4 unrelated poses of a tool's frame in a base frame.
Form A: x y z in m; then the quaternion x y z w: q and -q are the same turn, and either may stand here.
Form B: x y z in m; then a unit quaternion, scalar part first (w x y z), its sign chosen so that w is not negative. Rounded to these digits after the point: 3 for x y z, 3 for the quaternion.
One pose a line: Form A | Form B
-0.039, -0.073, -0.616, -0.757, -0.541, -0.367, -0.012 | -0.039, -0.073, -0.616, 0.012, 0.757, 0.541, 0.367
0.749, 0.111, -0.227, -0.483, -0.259, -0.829, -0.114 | 0.749, 0.111, -0.227, 0.114, 0.483, 0.259, 0.829
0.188, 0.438, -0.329, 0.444, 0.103, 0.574, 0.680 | 0.188, 0.438, -0.329, 0.680, 0.444, 0.103, 0.574
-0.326, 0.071, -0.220, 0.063, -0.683, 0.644, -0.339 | -0.326, 0.071, -0.220, 0.339, -0.063, 0.683, -0.644
